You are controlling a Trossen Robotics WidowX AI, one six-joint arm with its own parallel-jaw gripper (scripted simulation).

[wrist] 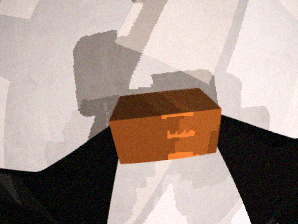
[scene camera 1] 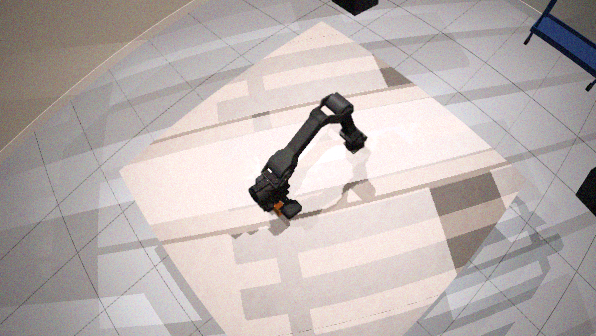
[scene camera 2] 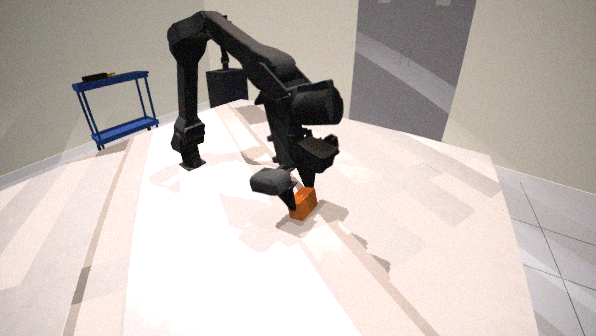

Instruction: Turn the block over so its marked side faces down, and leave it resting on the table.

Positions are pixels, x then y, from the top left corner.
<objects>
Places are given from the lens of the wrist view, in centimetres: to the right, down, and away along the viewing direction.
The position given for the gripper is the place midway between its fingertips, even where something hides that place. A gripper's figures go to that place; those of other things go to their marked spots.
gripper [wrist: 165, 125]: 1, 1, 10
orange block [wrist: 167, 125]: 1, 1, 8
</objects>
